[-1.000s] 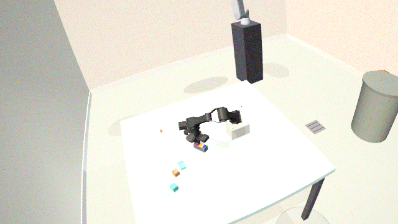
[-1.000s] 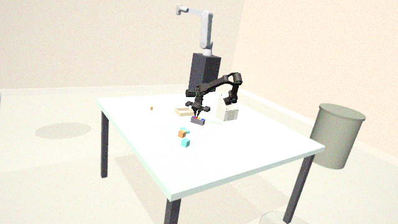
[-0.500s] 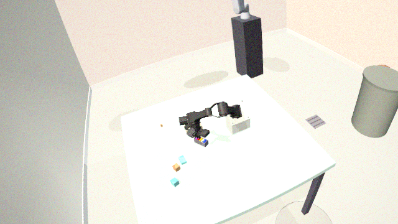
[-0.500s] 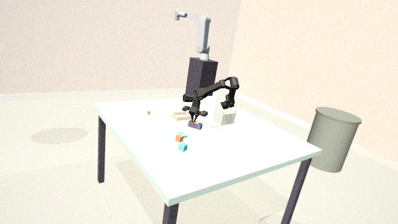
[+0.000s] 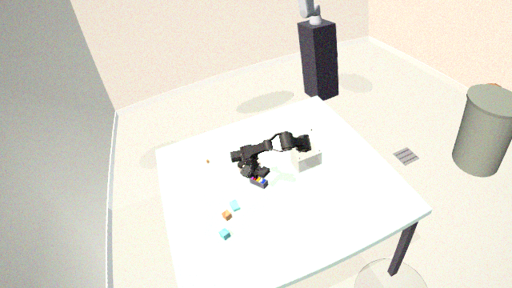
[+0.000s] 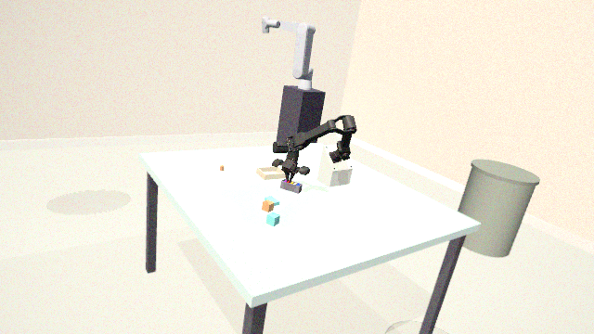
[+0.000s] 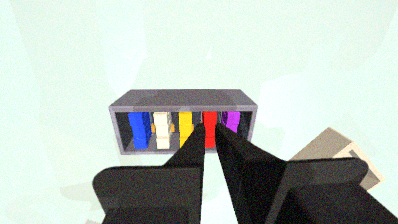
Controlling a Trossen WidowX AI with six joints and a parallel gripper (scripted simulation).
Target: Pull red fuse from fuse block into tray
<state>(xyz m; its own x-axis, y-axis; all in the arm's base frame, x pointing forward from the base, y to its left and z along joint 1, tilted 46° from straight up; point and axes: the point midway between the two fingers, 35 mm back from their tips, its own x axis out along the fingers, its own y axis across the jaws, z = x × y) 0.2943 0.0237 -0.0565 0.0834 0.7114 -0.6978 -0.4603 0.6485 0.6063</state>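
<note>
The tan tray lies 18 cm to the right of my gripper tip, 3 cm below it and 3 cm behind it. Round my gripper tip: red fuse 1 cm below.
</note>
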